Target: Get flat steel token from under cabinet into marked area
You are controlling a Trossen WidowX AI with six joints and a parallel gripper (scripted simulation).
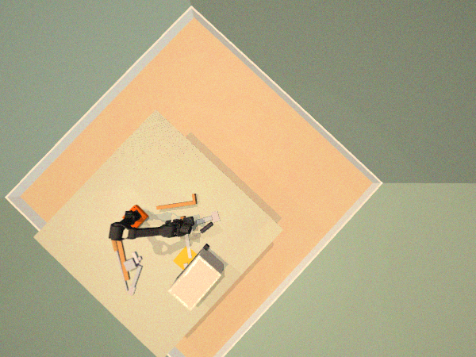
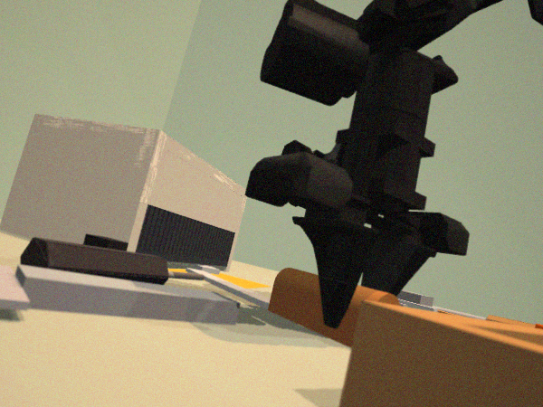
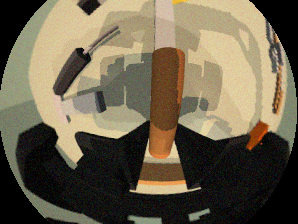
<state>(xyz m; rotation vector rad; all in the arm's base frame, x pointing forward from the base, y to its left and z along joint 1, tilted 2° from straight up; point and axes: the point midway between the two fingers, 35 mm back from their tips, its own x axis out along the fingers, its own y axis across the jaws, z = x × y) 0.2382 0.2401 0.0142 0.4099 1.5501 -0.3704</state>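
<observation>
Right now my gripper tip is 140 mm short of the dark screwdriver and 60 mm to the right of it. From my gripper tip the other things lie so: token (270 mm ahead, 190 mm to the right); orange stick (520 mm to the right, 50 mm behind).
</observation>
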